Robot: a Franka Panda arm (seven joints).
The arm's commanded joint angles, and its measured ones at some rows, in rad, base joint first. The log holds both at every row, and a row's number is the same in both.
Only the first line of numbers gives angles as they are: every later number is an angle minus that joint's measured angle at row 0.
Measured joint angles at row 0: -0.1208 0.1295 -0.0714 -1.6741 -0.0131 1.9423 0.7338
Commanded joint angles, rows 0 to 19: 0.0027 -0.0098 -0.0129 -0.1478 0.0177 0.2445 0.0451; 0.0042 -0.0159 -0.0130 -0.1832 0.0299 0.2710 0.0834; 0.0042 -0.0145 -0.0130 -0.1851 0.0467 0.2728 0.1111; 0.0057 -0.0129 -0.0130 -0.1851 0.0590 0.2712 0.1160; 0.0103 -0.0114 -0.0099 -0.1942 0.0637 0.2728 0.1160; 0.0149 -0.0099 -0.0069 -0.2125 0.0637 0.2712 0.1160; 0.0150 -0.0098 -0.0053 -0.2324 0.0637 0.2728 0.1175; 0.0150 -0.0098 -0.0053 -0.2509 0.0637 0.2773 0.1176; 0.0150 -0.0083 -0.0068 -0.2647 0.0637 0.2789 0.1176; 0.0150 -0.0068 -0.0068 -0.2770 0.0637 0.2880 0.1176; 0.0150 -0.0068 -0.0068 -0.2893 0.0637 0.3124 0.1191; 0.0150 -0.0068 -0.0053 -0.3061 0.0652 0.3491 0.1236; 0.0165 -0.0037 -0.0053 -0.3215 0.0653 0.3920 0.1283; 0.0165 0.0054 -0.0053 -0.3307 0.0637 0.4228 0.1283; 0.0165 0.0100 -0.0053 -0.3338 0.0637 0.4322 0.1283; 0.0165 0.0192 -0.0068 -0.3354 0.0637 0.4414 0.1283; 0.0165 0.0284 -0.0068 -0.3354 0.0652 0.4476 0.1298; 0.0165 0.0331 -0.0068 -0.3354 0.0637 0.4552 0.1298; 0.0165 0.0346 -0.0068 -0.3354 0.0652 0.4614 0.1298; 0.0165 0.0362 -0.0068 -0.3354 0.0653 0.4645 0.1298
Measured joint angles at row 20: 0.0146 0.0211 -0.0091 -0.3269 0.0542 0.4248 0.1170
